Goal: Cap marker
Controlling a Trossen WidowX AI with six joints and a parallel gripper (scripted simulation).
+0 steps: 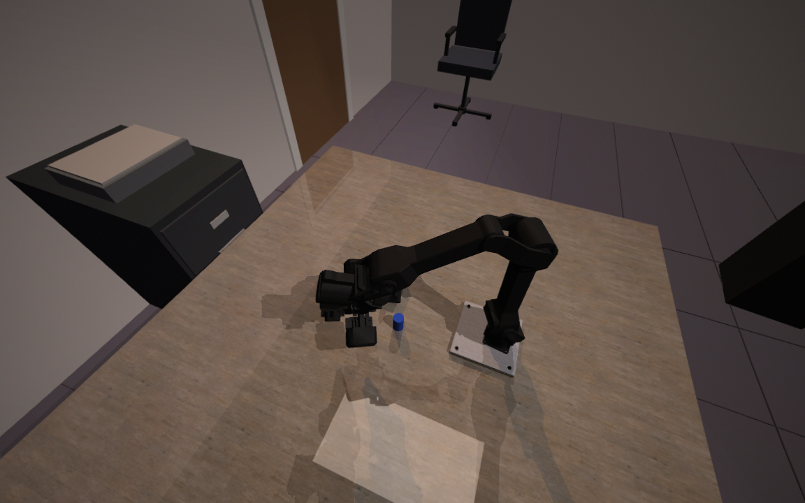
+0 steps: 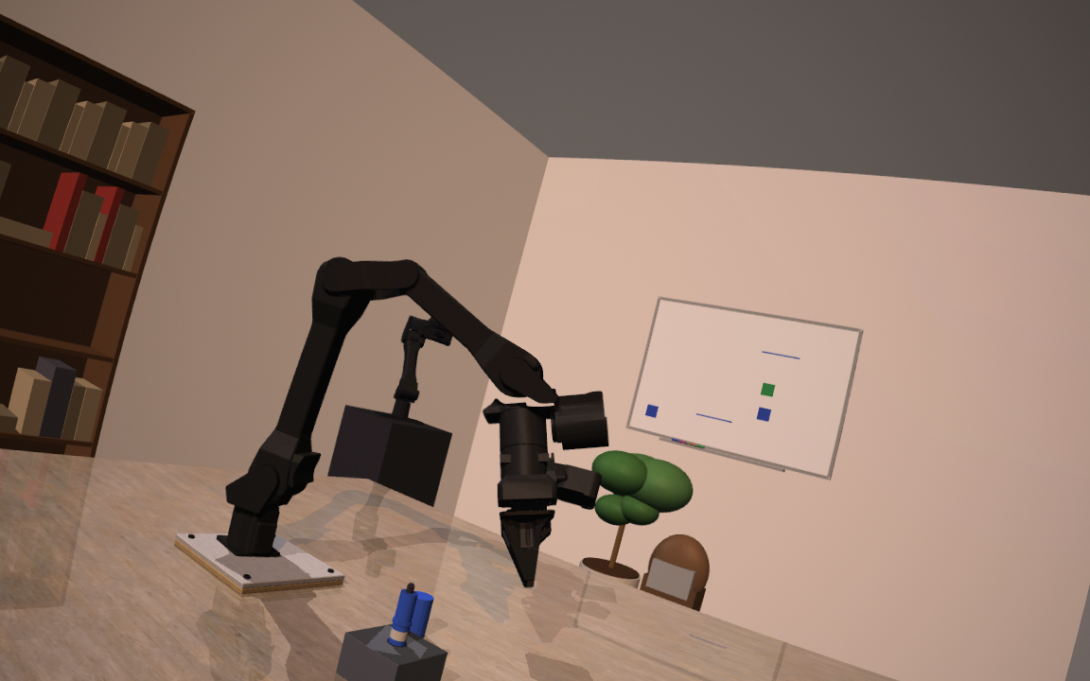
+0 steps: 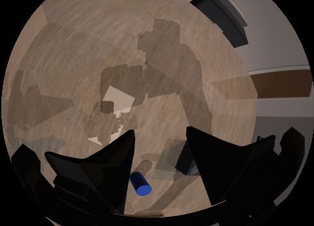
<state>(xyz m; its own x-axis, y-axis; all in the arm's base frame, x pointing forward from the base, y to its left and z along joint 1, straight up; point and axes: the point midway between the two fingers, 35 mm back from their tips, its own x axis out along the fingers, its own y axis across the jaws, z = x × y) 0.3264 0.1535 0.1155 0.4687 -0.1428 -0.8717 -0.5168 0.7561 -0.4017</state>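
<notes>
Now: the blue marker cap 100 mm behind my gripper tip, 60 mm to the right of it and 70 mm below it. Round my gripper tip: holder block: 10 mm behind, 160 mm to the right, 80 mm below.
</notes>
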